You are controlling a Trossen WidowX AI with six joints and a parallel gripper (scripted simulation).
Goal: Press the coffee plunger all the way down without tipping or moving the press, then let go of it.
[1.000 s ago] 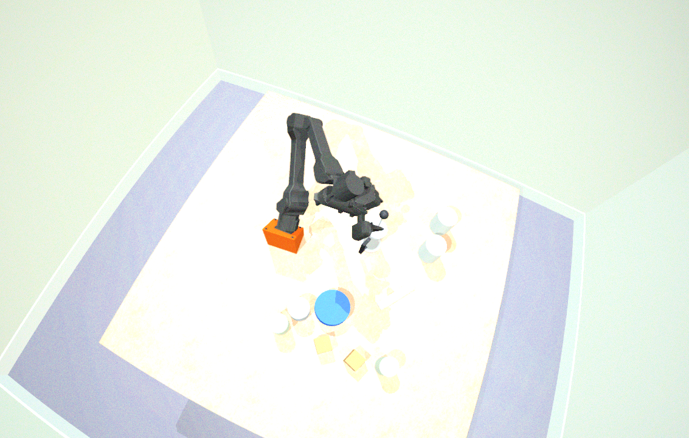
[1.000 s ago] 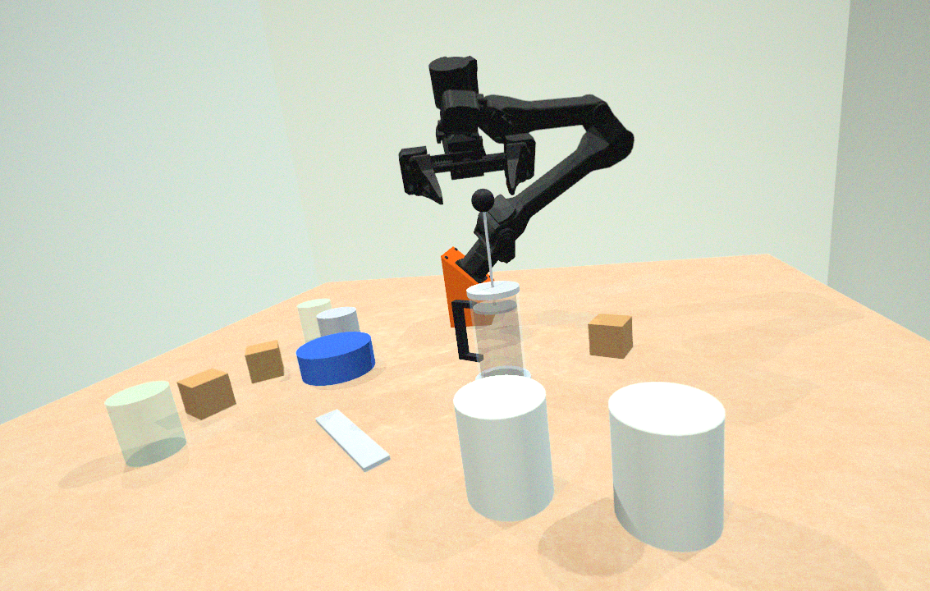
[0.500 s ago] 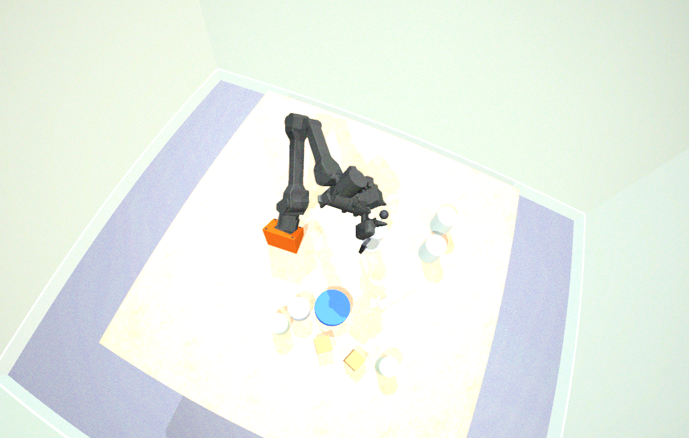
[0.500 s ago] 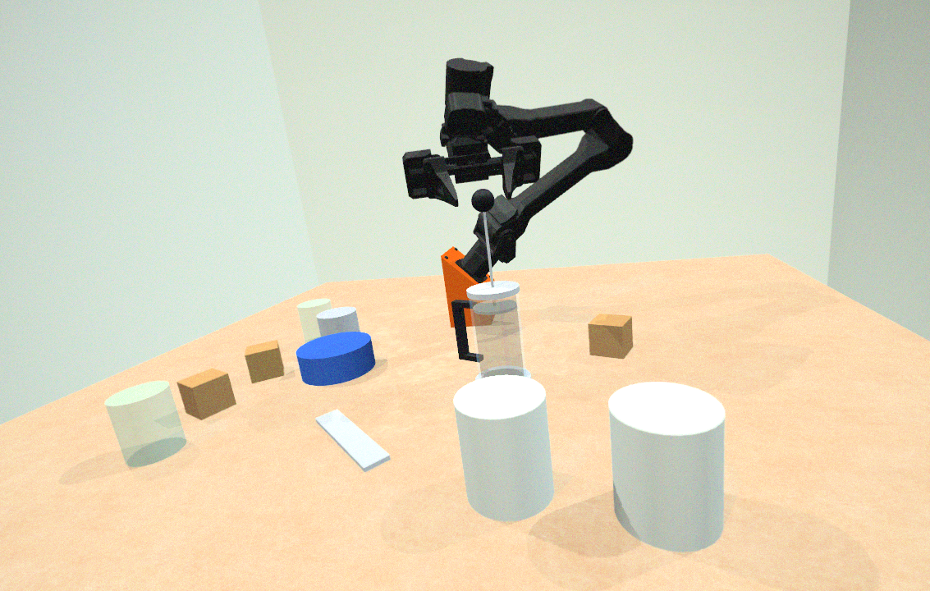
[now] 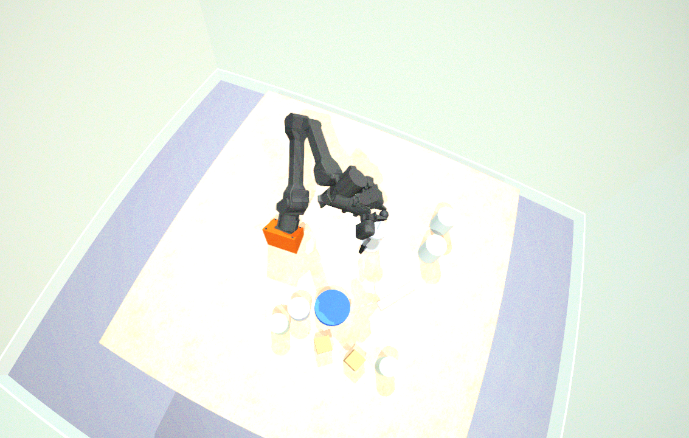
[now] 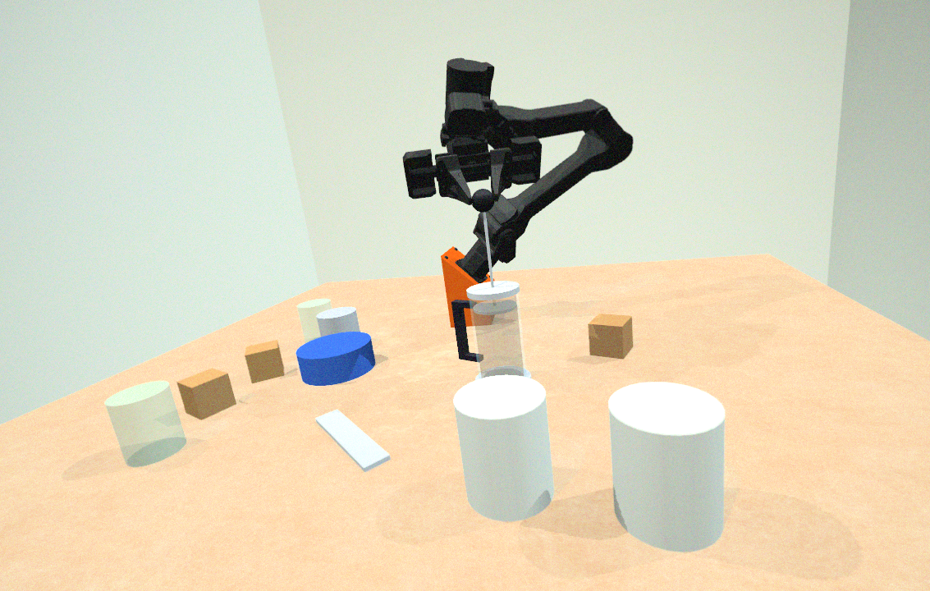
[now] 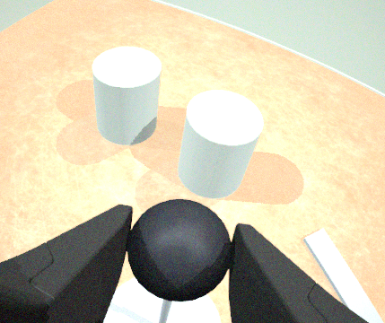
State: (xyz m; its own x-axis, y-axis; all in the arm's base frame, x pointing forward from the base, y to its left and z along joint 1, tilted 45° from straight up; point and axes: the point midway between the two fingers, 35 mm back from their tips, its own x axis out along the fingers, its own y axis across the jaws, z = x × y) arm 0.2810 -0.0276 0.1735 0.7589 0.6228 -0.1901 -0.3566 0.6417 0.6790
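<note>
My gripper tip is 1 cm past the glass coffee press, 2 cm to the left of it and 13 cm above it. From my gripper tip the other things lie so: blue disc: 5 cm behind, 29 cm to the right, 23 cm below.
</note>
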